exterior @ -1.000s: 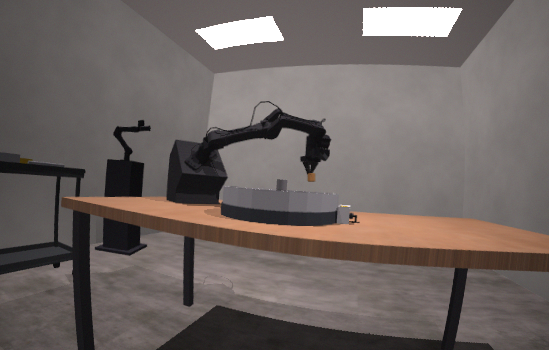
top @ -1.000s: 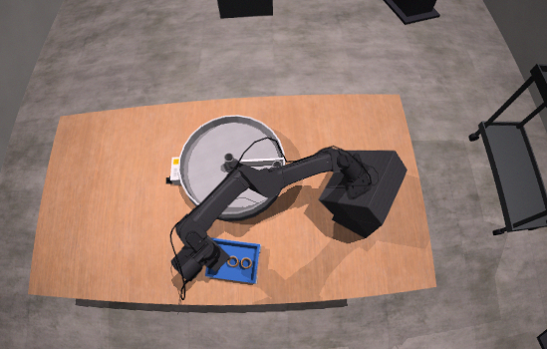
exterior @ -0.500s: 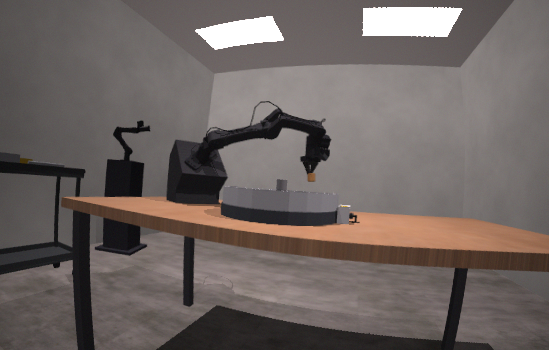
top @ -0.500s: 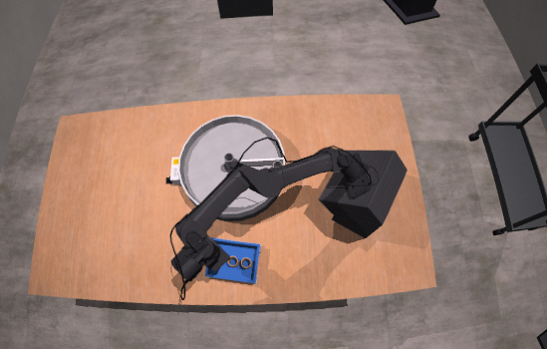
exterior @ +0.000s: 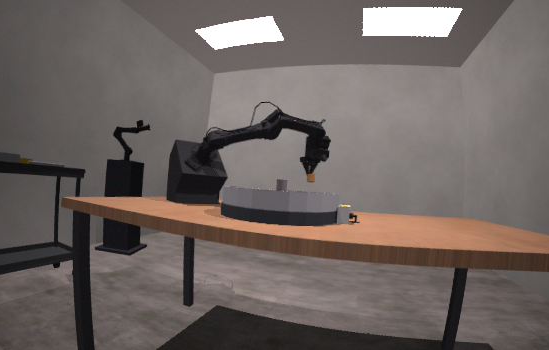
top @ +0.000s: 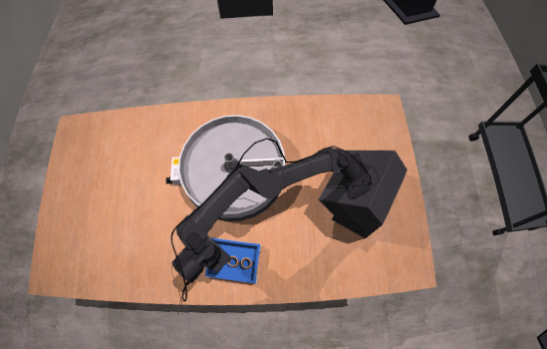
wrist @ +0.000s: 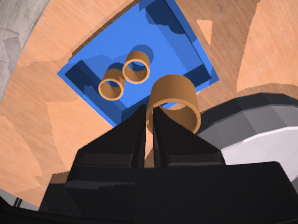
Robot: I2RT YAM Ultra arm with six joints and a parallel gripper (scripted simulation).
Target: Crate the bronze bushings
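Now: hand 160 mm above the blue crate and 30 mm past it. From my hand the other things lie so: round grey turntable: 350 mm to the right, 160 mm behind, 130 mm below.
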